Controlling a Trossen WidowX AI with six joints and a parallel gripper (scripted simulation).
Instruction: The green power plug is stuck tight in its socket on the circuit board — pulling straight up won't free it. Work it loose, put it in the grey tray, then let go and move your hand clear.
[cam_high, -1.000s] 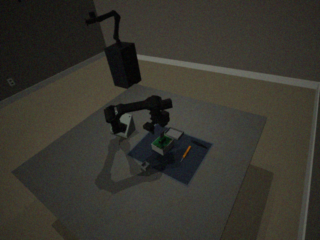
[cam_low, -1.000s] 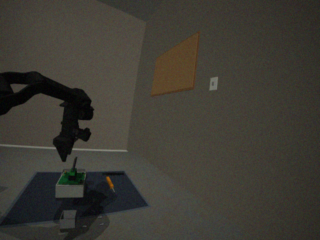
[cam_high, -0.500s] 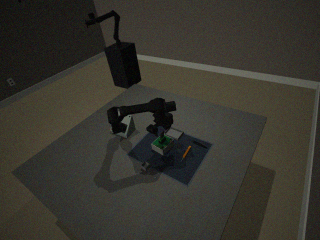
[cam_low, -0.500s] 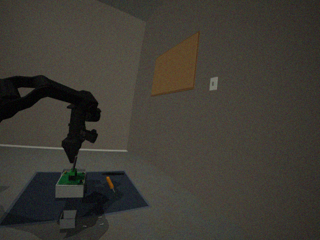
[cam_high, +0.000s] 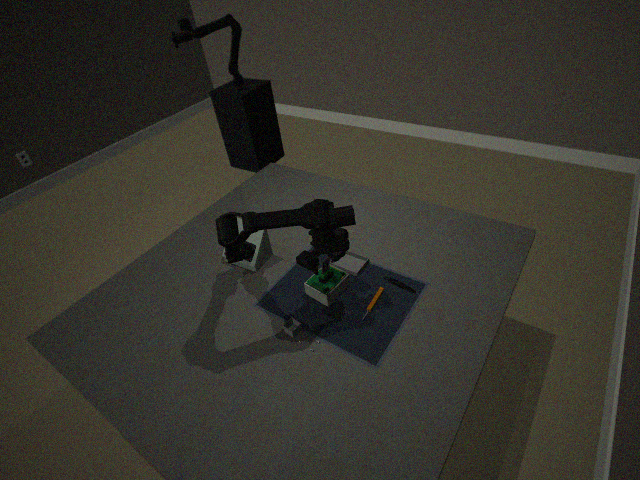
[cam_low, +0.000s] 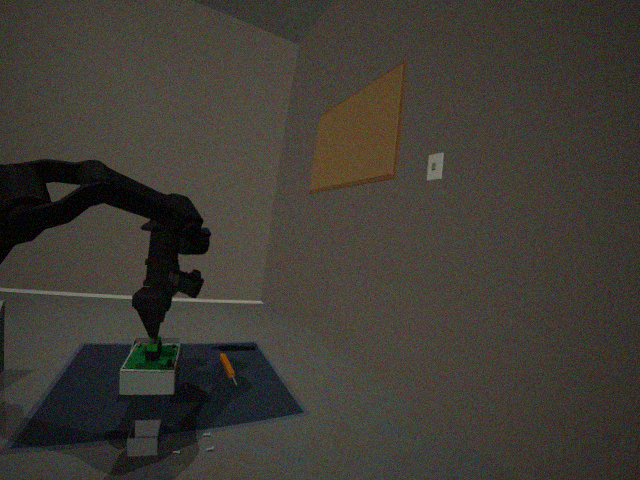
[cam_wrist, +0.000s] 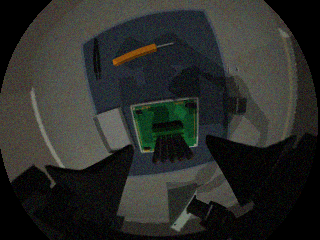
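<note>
My gripper tip is 30 mm above the green power plug. From my gripper tip the other things lie so: blue mat (50 mm ahead, 110 mm below).
</note>
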